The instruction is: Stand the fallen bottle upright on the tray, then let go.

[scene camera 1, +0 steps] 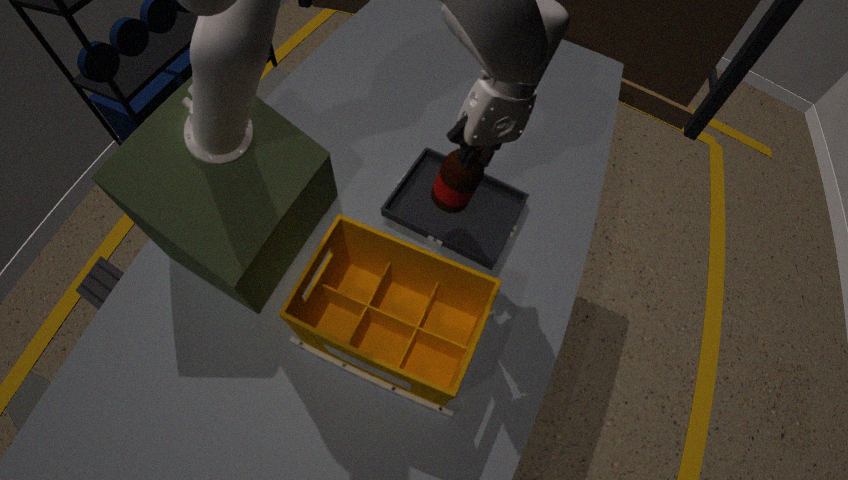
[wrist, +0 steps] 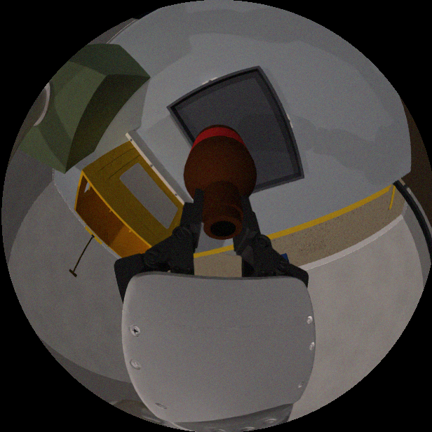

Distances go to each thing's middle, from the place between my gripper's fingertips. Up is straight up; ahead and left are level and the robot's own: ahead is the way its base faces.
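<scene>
From my hand: brown bottle (scene camera 1: 454, 187), 40 mm below, 20 mm behind; white strip (scene camera 1: 350, 369), 180 mm below, 360 mm to the right, 50 mm ahead.
</scene>
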